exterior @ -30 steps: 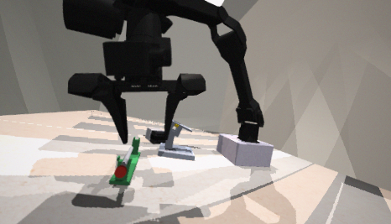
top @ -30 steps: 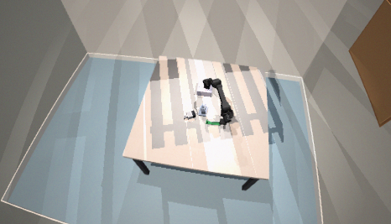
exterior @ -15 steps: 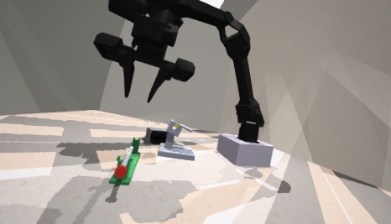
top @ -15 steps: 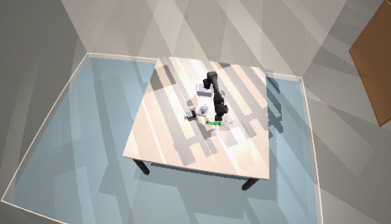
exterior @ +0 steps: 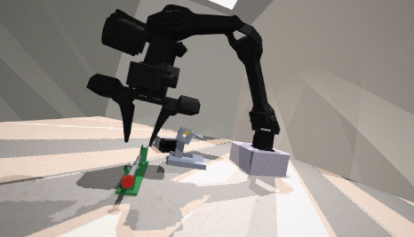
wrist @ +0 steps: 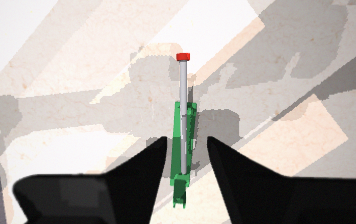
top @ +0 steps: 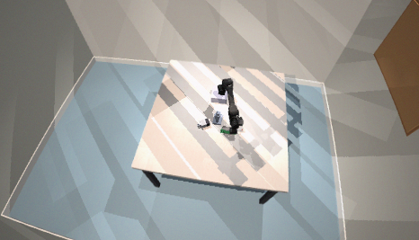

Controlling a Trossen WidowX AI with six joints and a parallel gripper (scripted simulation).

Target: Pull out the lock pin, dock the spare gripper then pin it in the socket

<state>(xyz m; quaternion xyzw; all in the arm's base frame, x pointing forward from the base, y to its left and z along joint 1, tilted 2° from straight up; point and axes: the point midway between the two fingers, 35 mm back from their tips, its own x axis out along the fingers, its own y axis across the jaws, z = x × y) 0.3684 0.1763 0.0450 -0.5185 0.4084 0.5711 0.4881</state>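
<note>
The green rack is 4 cm to the right of my gripper tip and 5 cm below it. From my gripper tip the other things lie so: spare gripper: 2 cm behind, 28 cm to the right, 5 cm below; then mount: 10 cm behind, 16 cm to the right, 2 cm below.
</note>
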